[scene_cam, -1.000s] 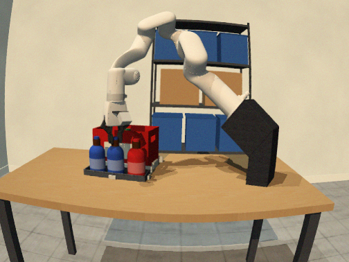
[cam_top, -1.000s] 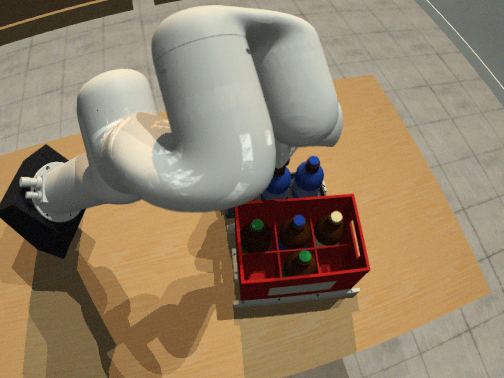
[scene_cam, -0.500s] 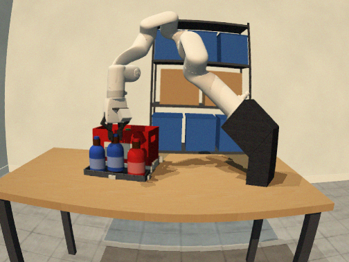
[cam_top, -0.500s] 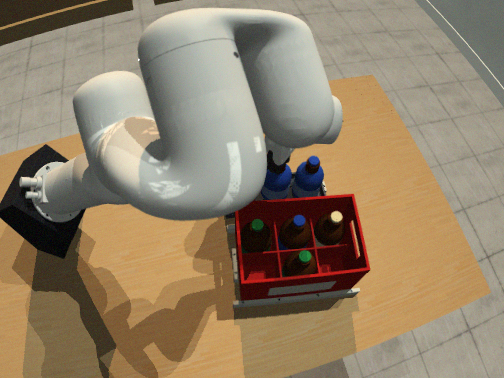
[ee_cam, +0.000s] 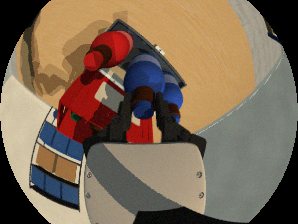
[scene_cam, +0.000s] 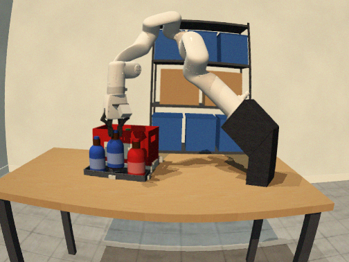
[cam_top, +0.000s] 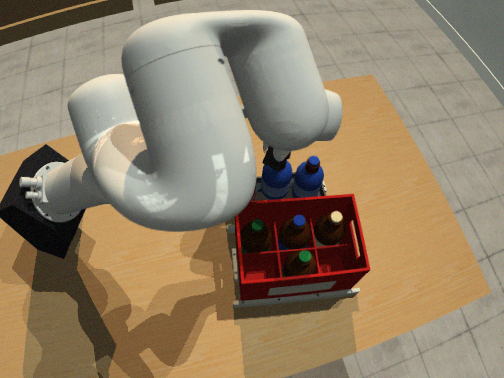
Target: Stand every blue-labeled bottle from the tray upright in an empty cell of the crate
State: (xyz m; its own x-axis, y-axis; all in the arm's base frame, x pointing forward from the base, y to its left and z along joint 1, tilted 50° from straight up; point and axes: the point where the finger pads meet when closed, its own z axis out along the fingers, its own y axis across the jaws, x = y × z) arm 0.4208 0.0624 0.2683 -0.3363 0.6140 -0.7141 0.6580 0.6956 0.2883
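My hand is 9 cm past the red-labeled bottle, 2 cm to the right of it and 10 cm above it. Round my hand: red crate: 5 cm behind, 19 cm to the right, 10 cm below; dark tray: 17 cm below.
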